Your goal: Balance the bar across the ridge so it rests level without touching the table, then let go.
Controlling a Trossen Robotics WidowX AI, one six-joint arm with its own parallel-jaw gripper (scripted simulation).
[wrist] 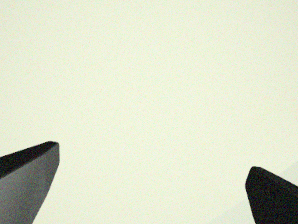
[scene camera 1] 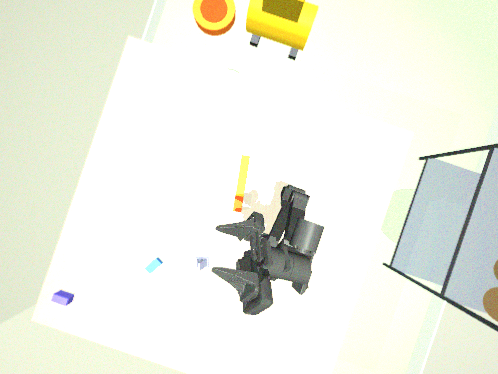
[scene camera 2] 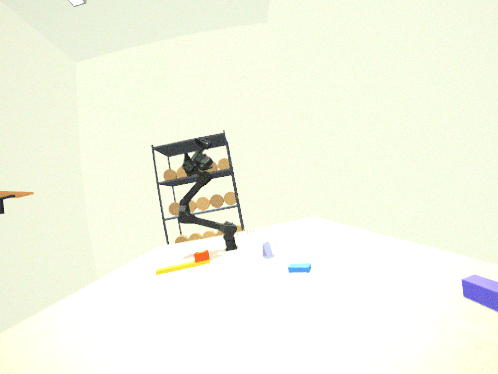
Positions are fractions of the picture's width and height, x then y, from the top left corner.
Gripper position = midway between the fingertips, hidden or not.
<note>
My gripper (scene camera 1: 0.43, 0.66) is open, with nothing in its grasp.
My gripper is seen too in the wrist view (wrist: 0.53, 0.74).
</note>
